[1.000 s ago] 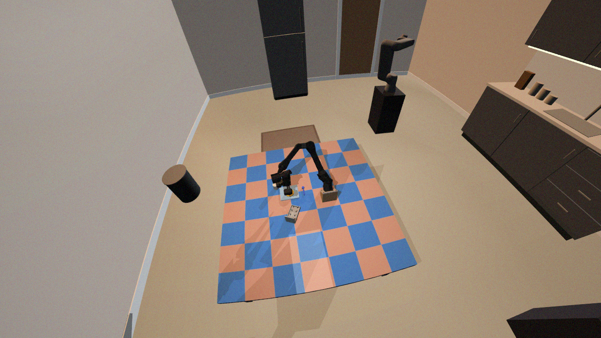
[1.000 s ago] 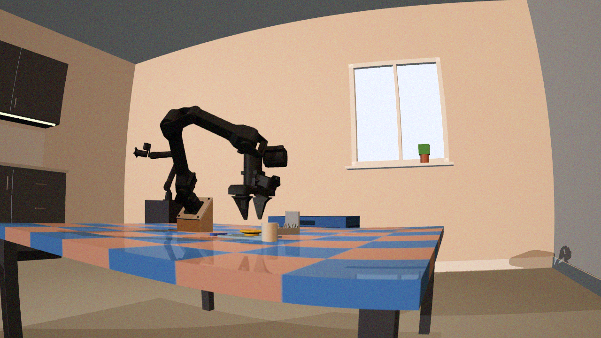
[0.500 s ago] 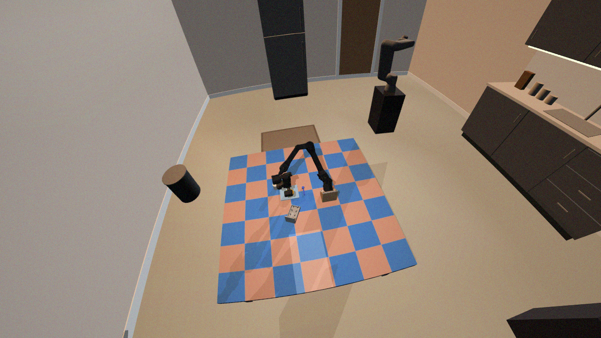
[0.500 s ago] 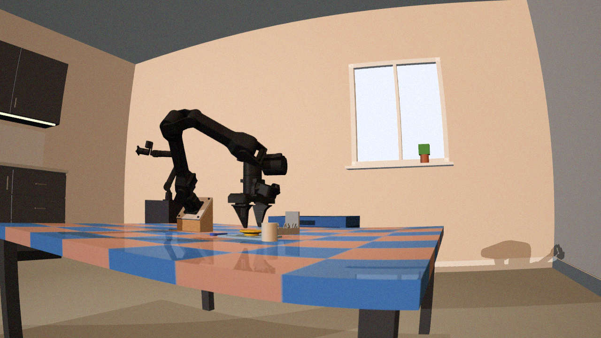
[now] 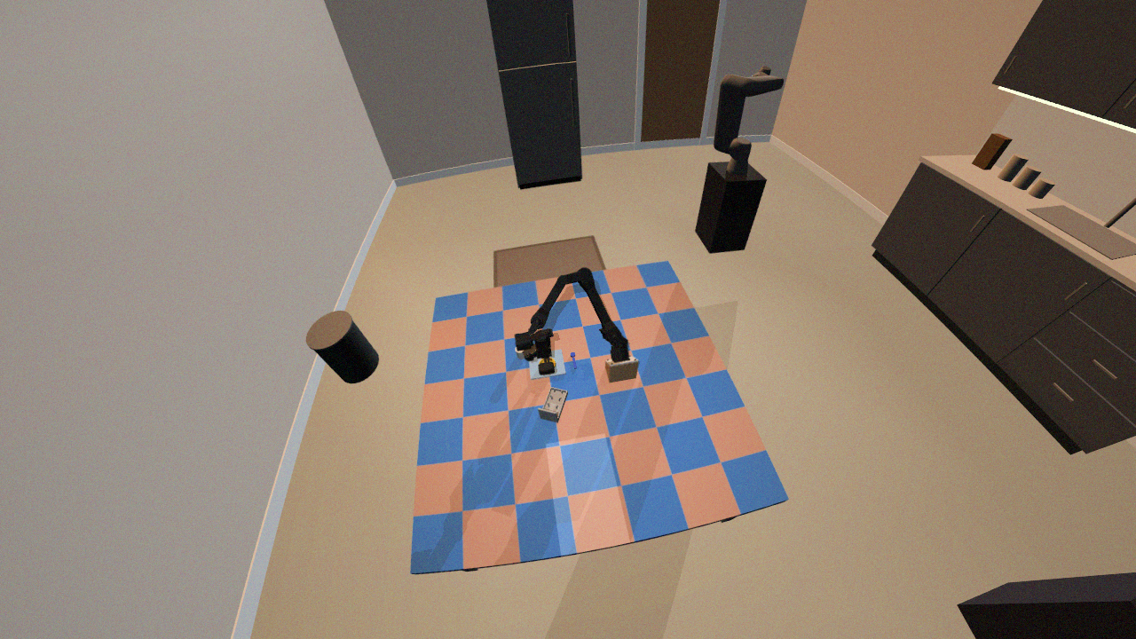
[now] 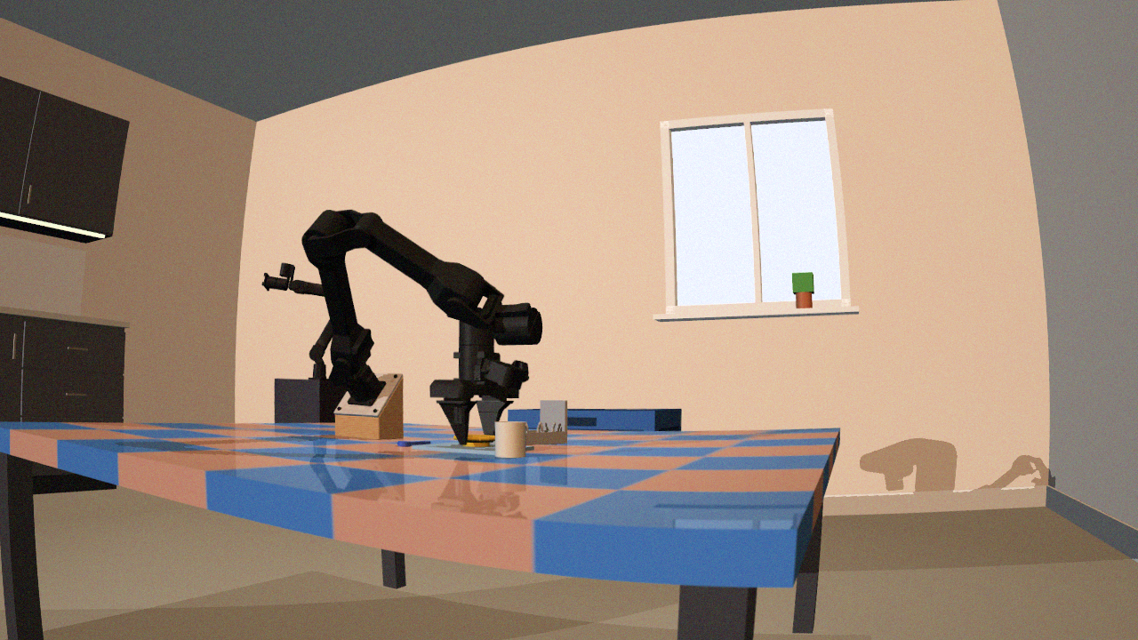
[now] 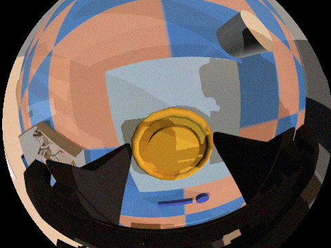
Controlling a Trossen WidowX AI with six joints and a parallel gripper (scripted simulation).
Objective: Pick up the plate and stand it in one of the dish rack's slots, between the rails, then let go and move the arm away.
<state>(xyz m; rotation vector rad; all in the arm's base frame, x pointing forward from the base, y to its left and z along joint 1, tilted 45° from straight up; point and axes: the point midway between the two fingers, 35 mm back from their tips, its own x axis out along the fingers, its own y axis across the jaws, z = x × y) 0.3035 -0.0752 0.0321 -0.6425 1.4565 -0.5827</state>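
Now: gripper tip 1 cm to the left of the pale blue mat and 1 cm above it. From my gripper tip the other things lie so: blue spoon (12 cm behind, 2 cm to the right, 1 cm below); beige cup (11 cm ahead, 8 cm to the right, 2 cm above); yellow plate (1 cm above).
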